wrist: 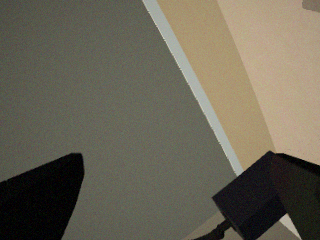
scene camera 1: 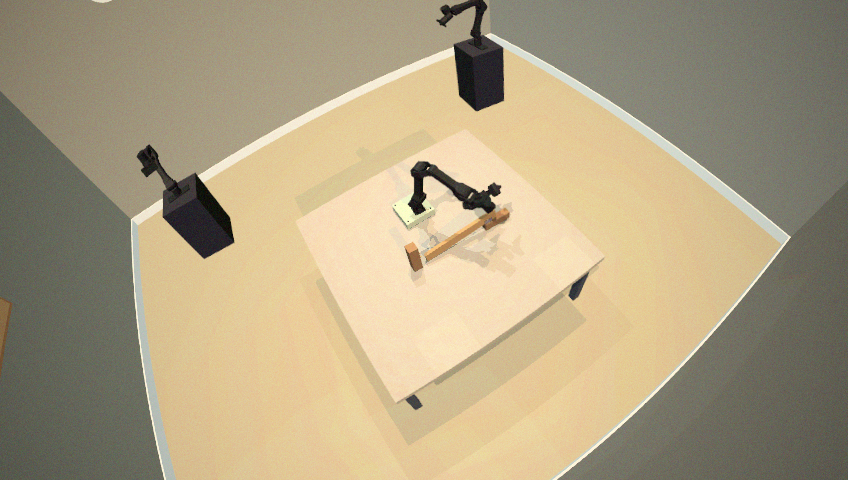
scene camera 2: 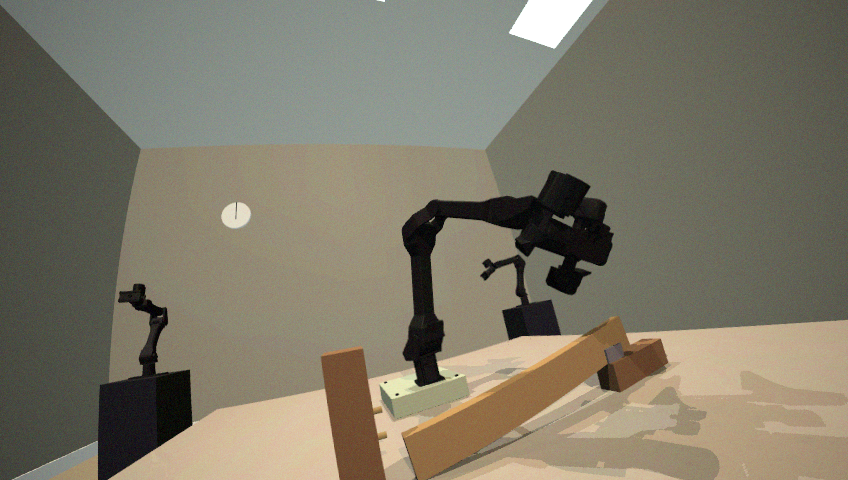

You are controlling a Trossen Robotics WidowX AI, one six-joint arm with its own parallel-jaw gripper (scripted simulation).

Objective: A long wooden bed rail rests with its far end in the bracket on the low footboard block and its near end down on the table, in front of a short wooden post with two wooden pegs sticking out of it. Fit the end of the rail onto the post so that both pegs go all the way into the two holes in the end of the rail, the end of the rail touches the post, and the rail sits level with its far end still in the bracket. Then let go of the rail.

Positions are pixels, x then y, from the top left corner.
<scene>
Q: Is the gripper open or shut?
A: Open.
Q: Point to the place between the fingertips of the gripper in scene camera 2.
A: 596,253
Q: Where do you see a long wooden rail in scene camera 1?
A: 464,232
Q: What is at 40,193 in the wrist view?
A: The gripper.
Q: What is the gripper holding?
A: Nothing.
</scene>
